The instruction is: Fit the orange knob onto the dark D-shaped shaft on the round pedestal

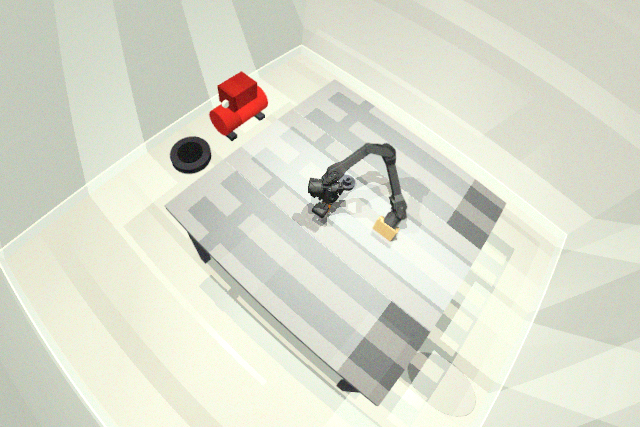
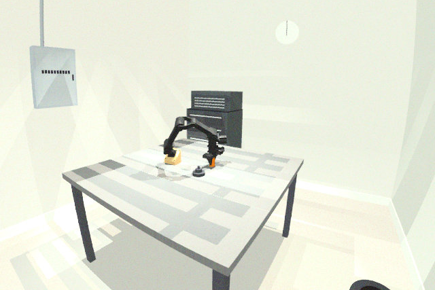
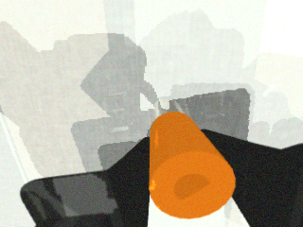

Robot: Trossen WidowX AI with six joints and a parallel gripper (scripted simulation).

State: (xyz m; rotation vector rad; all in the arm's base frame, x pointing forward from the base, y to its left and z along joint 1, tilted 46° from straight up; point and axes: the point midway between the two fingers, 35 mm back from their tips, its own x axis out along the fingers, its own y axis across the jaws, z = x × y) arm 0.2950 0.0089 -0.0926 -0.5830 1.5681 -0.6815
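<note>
The pedestal lies 10 mm behind my gripper tip, 190 mm to the right of it and 20 mm above it. From my gripper tip the other things lie so: orange knob 20 mm above.
</note>
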